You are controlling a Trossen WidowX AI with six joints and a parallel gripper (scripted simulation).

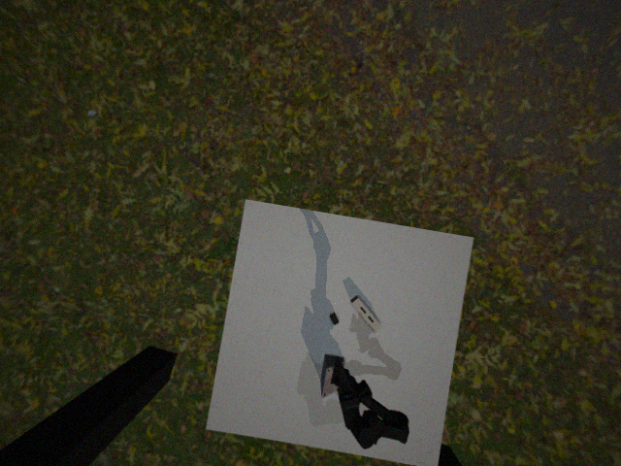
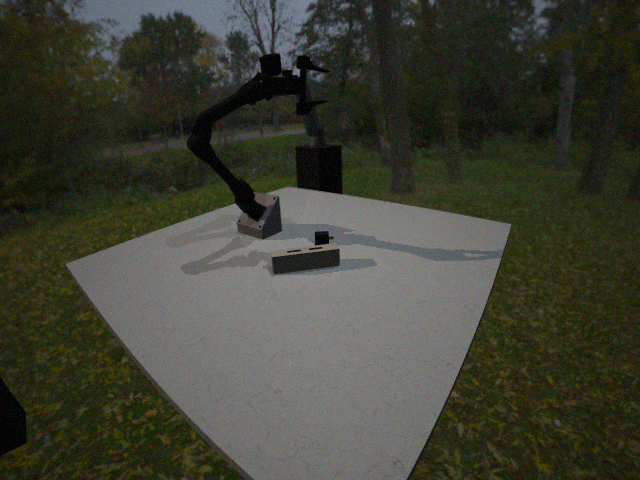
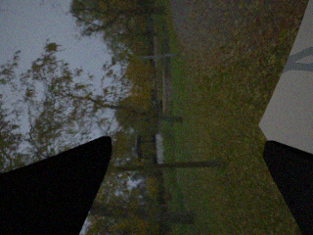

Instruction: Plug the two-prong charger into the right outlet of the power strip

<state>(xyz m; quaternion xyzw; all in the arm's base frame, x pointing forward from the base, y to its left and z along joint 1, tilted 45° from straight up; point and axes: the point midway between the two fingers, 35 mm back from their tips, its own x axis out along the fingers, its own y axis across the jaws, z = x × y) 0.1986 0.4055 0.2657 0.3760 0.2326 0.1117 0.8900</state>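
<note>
The black two-prong charger is 1 cm behind my gripper tip, 3 cm to the right of it and 51 cm below it.
</note>
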